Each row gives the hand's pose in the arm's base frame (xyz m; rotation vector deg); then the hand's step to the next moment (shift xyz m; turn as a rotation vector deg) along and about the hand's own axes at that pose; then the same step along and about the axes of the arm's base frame.
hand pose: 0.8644 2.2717 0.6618 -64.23 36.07 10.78
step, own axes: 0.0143 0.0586 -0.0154 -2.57 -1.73 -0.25
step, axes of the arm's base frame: -0.0203 0.0098 -0.0580 -1.41 -0.55 2.71
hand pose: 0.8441 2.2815 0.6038 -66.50 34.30 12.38
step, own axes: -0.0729 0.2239 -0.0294 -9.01 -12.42 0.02
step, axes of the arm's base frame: -0.1724 0.0730 -0.1458 -1.74 -3.67 14.80
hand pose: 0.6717 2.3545 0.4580 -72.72 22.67 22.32
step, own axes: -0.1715 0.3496 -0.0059 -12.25 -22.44 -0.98
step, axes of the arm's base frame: -0.3207 0.0712 -0.2092 0.28 -7.35 24.51
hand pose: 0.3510 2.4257 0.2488 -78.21 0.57 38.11
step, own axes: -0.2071 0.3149 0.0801 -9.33 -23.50 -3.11
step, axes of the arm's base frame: -0.3383 -0.0008 -0.1844 3.92 -8.06 23.85
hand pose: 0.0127 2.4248 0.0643 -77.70 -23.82 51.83
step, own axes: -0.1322 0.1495 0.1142 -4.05 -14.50 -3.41
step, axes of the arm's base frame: -0.2106 -0.0318 -0.0866 4.54 -4.66 14.00
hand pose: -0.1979 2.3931 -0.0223 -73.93 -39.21 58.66
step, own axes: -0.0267 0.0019 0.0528 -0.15 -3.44 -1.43
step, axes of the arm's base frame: -0.0581 -0.0008 0.0115 1.97 -0.65 3.10
